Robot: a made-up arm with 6 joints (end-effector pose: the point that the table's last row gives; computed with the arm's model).
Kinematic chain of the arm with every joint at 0, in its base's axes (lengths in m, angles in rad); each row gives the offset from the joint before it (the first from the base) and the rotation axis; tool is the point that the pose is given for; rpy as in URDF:
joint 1: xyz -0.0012 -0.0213 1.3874 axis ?
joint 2: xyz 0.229 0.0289 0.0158 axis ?
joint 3: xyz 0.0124 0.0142 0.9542 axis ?
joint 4: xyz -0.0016 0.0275 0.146 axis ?
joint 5: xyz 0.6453 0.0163 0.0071 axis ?
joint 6: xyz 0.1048 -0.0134 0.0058 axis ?
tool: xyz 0.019 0.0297 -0.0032 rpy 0 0 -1.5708
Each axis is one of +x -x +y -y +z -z.
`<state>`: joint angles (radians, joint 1 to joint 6).
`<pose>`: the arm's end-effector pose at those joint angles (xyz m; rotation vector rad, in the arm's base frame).
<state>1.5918 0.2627 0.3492 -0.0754 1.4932 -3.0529</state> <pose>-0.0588 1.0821 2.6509 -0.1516 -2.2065 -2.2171</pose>
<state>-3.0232 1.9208 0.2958 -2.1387 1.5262 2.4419</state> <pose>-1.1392 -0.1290 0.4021 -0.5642 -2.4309 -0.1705</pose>
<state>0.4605 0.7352 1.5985 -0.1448 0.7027 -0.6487</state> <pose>0.9983 0.5682 2.8172 1.6220 -0.2275 -0.3286</pose>
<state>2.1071 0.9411 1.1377 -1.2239 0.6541 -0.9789</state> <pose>-0.8410 1.4321 2.2953 0.3152 2.3339 0.3771</pose>
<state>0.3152 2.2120 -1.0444 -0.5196 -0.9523 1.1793</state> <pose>0.2305 0.1947 0.8440 1.3213 -2.2545 -1.2300</pose>
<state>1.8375 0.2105 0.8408 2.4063 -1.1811 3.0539</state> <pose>-0.2475 0.8036 2.9398 1.6049 1.0957 0.0226</pose>
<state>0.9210 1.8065 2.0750 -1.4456 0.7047 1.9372</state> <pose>1.1135 1.4429 1.5068 0.0414 -0.4313 -1.4039</pose>
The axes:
joint 1: +z
joint 2: +y
joint 3: -y
joint 4: -x
joint 5: -y
joint 6: -x

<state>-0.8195 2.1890 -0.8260 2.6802 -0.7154 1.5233</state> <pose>0.2330 -0.2303 0.5227 -0.1342 -1.1770 1.3597</pose>
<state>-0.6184 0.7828 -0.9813 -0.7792 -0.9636 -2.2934</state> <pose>0.7564 -0.4195 1.3300 -0.3582 -0.7386 0.3983</pose>
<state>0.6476 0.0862 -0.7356 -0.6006 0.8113 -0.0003</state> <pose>0.7700 0.6144 1.9877 0.1869 0.4001 -1.3468</pose>
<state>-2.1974 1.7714 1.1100 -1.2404 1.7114 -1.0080</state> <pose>-1.0668 -1.4229 0.9973 -0.7894 1.8830 1.0075</pose>
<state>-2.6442 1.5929 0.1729 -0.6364 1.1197 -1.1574</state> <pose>-1.3545 -0.7631 0.7477 -1.0993 0.7713 1.0518</pose>
